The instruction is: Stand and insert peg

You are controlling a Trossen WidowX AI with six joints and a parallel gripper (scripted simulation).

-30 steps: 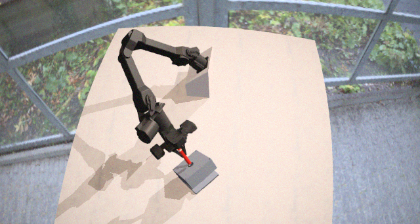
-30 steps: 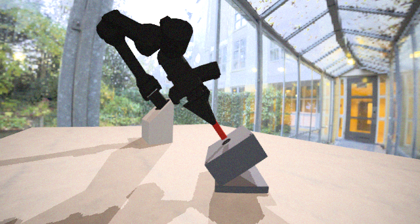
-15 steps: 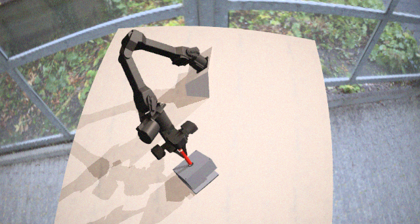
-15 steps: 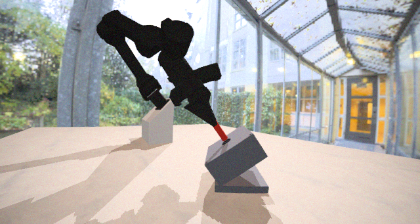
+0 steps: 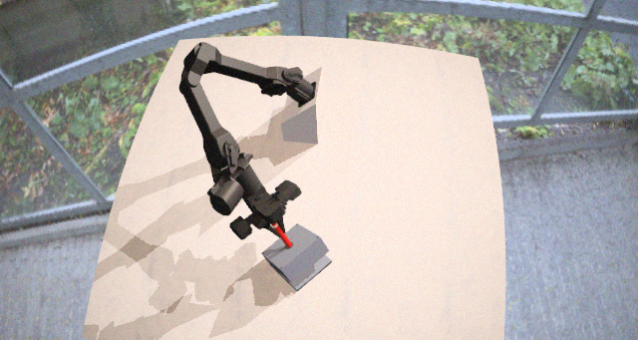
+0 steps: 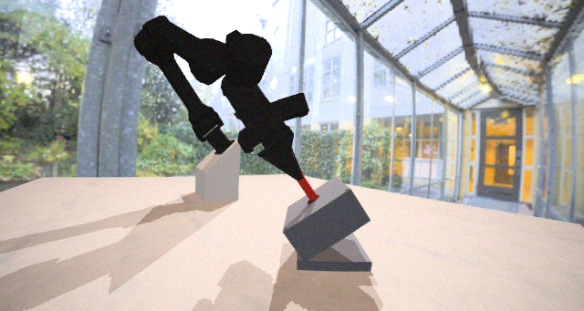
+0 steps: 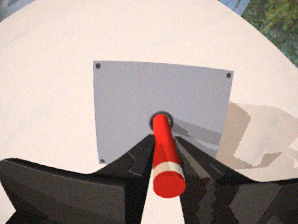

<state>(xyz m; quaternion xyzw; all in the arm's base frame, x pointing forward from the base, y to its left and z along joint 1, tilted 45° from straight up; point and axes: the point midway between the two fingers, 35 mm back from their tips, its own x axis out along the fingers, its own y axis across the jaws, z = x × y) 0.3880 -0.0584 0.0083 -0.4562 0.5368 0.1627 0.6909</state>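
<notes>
The grey sloped panel is 3 cm ahead of my gripper tip, 3 cm to the left of it and 6 cm below it. From my gripper tip the other things lie so: flat grey base plate 4 cm ahead, 4 cm to the left, 12 cm below; then red peg 1 cm behind, 1 cm to the right, 1 cm above.
</notes>
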